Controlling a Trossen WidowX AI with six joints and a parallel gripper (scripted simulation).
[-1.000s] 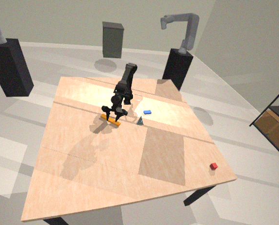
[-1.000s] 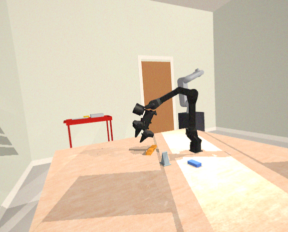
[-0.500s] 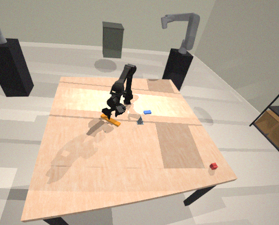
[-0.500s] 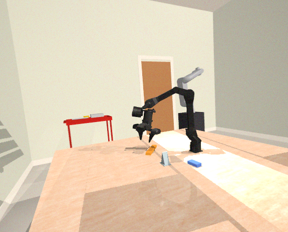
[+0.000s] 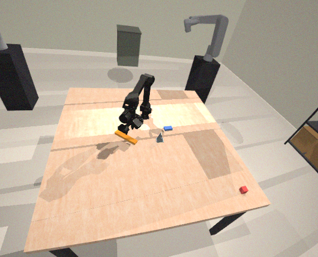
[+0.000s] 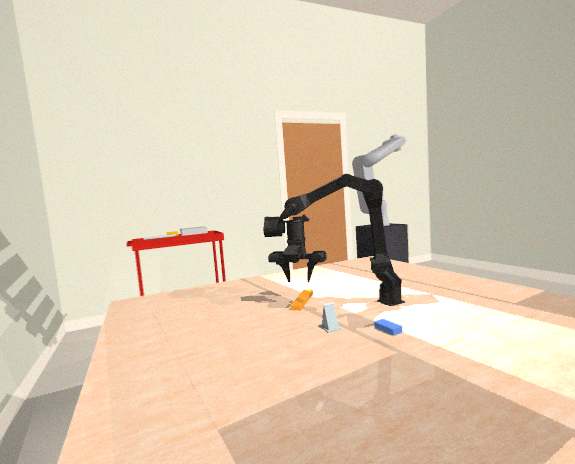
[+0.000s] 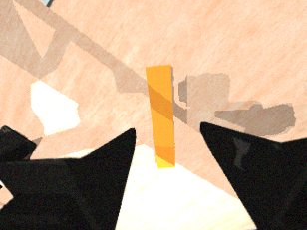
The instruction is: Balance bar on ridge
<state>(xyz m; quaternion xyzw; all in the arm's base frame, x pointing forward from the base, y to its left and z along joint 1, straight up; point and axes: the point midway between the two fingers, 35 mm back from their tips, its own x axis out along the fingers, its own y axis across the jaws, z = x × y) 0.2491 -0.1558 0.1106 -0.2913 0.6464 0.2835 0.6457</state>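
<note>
The orange bar is 7 cm below my gripper tip, 2 cm to the right of it and 2 cm behind it. Round my gripper tip: red cube: 66 cm to the left, 49 cm ahead, 6 cm below; blue block: 32 cm to the left, 9 cm behind, 7 cm below.
</note>
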